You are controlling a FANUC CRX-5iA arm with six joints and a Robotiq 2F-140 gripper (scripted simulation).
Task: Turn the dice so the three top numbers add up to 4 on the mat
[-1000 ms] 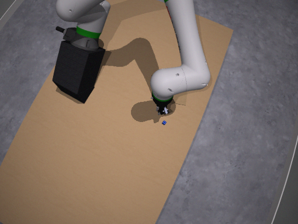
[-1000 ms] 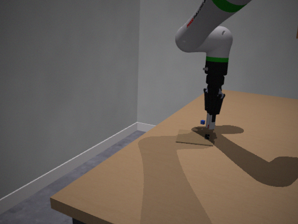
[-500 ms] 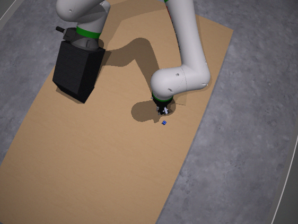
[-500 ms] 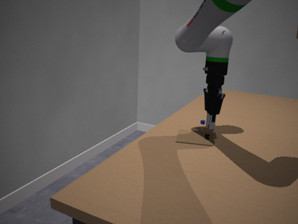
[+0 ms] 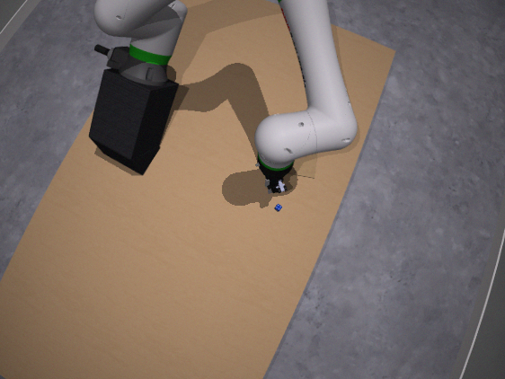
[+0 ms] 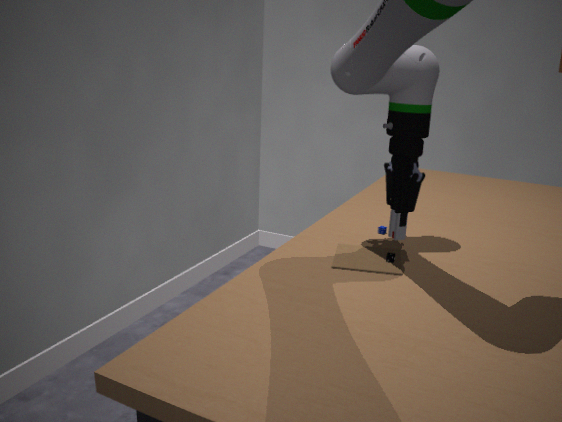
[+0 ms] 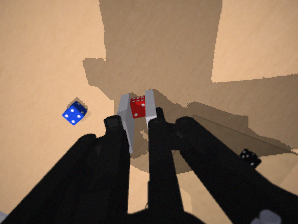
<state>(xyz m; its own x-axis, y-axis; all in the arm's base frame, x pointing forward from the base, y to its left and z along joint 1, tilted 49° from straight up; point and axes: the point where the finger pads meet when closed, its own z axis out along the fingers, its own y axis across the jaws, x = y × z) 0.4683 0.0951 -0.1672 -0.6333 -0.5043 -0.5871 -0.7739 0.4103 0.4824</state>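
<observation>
Right now the tan mat is 14 cm to the left of my hand, 4 cm below it and 2 cm ahead of it. From my hand the other things lie so: red die (3 cm below); blue die (5 cm ahead, 4 cm to the right, 4 cm below); black die (14 cm to the left, 3 cm below, 3 cm behind).
</observation>
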